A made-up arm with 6 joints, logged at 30 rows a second.
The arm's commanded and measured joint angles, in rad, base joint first. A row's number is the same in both.
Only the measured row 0 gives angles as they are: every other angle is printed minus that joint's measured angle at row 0.
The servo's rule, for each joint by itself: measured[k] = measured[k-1] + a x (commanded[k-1-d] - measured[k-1]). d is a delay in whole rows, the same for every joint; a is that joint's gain. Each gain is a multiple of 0.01, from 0.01 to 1. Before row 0 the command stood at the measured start. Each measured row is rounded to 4 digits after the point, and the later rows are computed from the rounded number. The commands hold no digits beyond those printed.
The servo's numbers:
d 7
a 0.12 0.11 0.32 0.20 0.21 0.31
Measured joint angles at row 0:
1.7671 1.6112 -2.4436 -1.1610 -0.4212 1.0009
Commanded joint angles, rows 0 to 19:
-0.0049 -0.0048 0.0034 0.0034 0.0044 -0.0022
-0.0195 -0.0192 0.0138 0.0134 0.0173 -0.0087
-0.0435 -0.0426 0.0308 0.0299 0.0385 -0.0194
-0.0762 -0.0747 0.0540 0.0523 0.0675 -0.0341
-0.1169 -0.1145 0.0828 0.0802 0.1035 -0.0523
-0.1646 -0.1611 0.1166 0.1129 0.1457 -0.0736
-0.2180 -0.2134 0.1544 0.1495 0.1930 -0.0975
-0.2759 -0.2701 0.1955 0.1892 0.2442 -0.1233
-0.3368 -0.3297 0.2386 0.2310 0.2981 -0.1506
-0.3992 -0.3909 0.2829 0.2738 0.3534 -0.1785
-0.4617 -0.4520 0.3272 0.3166 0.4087 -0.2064
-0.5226 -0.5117 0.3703 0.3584 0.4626 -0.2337
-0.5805 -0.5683 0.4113 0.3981 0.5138 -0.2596
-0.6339 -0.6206 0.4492 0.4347 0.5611 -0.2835
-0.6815 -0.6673 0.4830 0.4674 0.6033 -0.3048
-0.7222 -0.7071 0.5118 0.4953 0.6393 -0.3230
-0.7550 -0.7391 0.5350 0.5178 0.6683 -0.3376
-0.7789 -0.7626 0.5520 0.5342 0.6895 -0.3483
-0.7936 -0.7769 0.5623 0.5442 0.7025 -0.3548
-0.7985 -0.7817 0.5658 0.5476 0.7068 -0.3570
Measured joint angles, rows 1 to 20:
0.0000 0.0000 0.0000 0.0000 0.0000 0.0000
0.0000 0.0000 0.0000 0.0000 0.0000 0.0000
0.0000 0.0000 0.0000 0.0000 0.0000 0.0000
0.0000 0.0000 0.0000 0.0000 0.0000 0.0000
0.0000 0.0000 0.0000 0.0000 0.0000 0.0000
0.0000 0.0000 0.0000 0.0000 0.0000 0.0000
0.0000 0.0000 0.0000 0.0000 0.0000 0.0000
-0.0006 -0.0005 0.0011 0.0007 0.0009 -0.0007
-0.0029 -0.0026 0.0052 0.0032 0.0043 -0.0032
-0.0078 -0.0070 0.0134 0.0085 0.0115 -0.0082
-0.0160 -0.0144 0.0264 0.0173 0.0233 -0.0162
-0.0281 -0.0254 0.0444 0.0299 0.0401 -0.0274
-0.0445 -0.0403 0.0675 0.0465 0.0623 -0.0417
-0.0653 -0.0593 0.0953 0.0671 0.0897 -0.0590
-0.0906 -0.0825 0.1274 0.0915 0.1221 -0.0789
-0.1201 -0.1097 0.1630 0.1194 0.1591 -0.1011
-0.1536 -0.1406 0.2014 0.1503 0.1999 -0.1251
-0.1906 -0.1749 0.2417 0.1836 0.2437 -0.1503
-0.2304 -0.2119 0.2829 0.2186 0.2897 -0.1762
-0.2724 -0.2511 0.3240 0.2545 0.3368 -0.2021

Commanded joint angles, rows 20 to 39:
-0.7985 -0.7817 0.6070 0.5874 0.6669 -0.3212
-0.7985 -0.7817 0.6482 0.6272 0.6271 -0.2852
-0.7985 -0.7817 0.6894 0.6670 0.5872 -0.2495
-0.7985 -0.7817 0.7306 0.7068 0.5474 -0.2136
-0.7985 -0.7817 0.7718 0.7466 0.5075 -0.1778
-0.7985 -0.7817 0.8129 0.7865 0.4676 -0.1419
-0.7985 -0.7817 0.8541 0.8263 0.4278 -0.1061
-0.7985 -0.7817 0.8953 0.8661 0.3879 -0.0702
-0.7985 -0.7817 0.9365 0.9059 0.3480 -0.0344
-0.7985 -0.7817 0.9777 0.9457 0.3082 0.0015
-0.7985 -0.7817 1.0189 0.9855 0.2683 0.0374
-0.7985 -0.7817 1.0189 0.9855 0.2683 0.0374
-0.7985 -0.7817 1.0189 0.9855 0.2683 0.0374
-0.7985 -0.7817 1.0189 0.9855 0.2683 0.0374
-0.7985 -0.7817 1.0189 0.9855 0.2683 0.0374
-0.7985 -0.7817 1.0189 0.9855 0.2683 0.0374
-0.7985 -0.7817 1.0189 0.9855 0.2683 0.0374
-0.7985 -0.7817 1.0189 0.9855 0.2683 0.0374
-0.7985 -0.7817 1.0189 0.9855 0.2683 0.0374
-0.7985 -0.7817 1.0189 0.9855 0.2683 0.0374
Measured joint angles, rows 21 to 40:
-0.3158 -0.2917 0.3641 0.2905 0.3839 -0.2273
-0.3597 -0.3330 0.4021 0.3259 0.4300 -0.2513
-0.4032 -0.3742 0.4372 0.3598 0.4740 -0.2735
-0.4454 -0.4143 0.4685 0.3914 0.5148 -0.2934
-0.4854 -0.4526 0.4952 0.4200 0.5515 -0.3104
-0.5224 -0.4883 0.5167 0.4448 0.5832 -0.3242
-0.5555 -0.5206 0.5324 0.4654 0.6092 -0.3344
-0.5847 -0.5493 0.5563 0.4898 0.6213 -0.3303
-0.6104 -0.5749 0.5857 0.5173 0.6225 -0.3163
-0.6330 -0.5976 0.6189 0.5472 0.6151 -0.2956
-0.6529 -0.6179 0.6546 0.5791 0.6009 -0.2702
-0.6704 -0.6359 0.6921 0.6126 0.5813 -0.2416
-0.6858 -0.6519 0.7308 0.6474 0.5574 -0.2107
-0.6993 -0.6662 0.7703 0.6832 0.5302 -0.1783
-0.7112 -0.6789 0.8103 0.7198 0.5003 -0.1448
-0.7217 -0.6902 0.8507 0.7570 0.4683 -0.1106
-0.7309 -0.7003 0.8913 0.7947 0.4347 -0.0758
-0.7390 -0.7093 0.9321 0.8329 0.3998 -0.0407
-0.7461 -0.7173 0.9599 0.8634 0.3722 -0.0165
-0.7524 -0.7244 0.9788 0.8878 0.3504 0.0002

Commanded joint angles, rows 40 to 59:
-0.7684 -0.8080 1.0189 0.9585 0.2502 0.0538
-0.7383 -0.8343 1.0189 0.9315 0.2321 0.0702
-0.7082 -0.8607 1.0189 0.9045 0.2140 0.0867
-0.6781 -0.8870 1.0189 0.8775 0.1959 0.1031
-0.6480 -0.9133 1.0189 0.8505 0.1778 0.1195
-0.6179 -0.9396 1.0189 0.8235 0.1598 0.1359
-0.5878 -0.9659 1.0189 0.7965 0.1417 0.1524
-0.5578 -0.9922 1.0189 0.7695 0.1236 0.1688
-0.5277 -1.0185 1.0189 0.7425 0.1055 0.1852
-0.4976 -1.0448 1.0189 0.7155 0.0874 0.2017
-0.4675 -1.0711 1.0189 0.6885 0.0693 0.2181
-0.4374 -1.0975 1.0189 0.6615 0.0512 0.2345
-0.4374 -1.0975 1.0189 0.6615 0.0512 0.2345
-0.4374 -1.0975 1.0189 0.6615 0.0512 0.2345
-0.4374 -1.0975 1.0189 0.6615 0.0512 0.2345
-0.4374 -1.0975 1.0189 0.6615 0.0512 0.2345
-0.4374 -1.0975 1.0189 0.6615 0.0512 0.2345
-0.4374 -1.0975 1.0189 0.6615 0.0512 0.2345
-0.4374 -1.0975 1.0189 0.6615 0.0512 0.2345
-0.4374 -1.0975 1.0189 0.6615 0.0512 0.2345
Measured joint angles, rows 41 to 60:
-0.7579 -0.7307 0.9916 0.9073 0.3332 0.0117
-0.7628 -0.7363 1.0003 0.9229 0.3196 0.0197
-0.7671 -0.7413 1.0063 0.9354 0.3088 0.0252
-0.7709 -0.7457 1.0103 0.9454 0.3003 0.0290
-0.7742 -0.7497 1.0131 0.9534 0.2936 0.0316
-0.7771 -0.7532 1.0150 0.9598 0.2883 0.0334
-0.7797 -0.7563 1.0162 0.9649 0.2841 0.0346
-0.7783 -0.7620 1.0171 0.9636 0.2770 0.0406
-0.7735 -0.7700 1.0177 0.9572 0.2676 0.0498
-0.7657 -0.7800 1.0181 0.9467 0.2563 0.0612
-0.7552 -0.7918 1.0184 0.9329 0.2436 0.0742
-0.7423 -0.8052 1.0186 0.9164 0.2298 0.0882
-0.7274 -0.8200 1.0187 0.8978 0.2151 0.1030
-0.7106 -0.8360 1.0188 0.8775 0.1997 0.1183
-0.6923 -0.8532 1.0188 0.8559 0.1837 0.1340
-0.6725 -0.8714 1.0188 0.8332 0.1673 0.1499
-0.6515 -0.8905 1.0188 0.8097 0.1505 0.1660
-0.6294 -0.9104 1.0188 0.7855 0.1334 0.1822
-0.6064 -0.9310 1.0188 0.7607 0.1161 0.1984
-0.5861 -0.9493 1.0188 0.7409 0.1025 0.2096

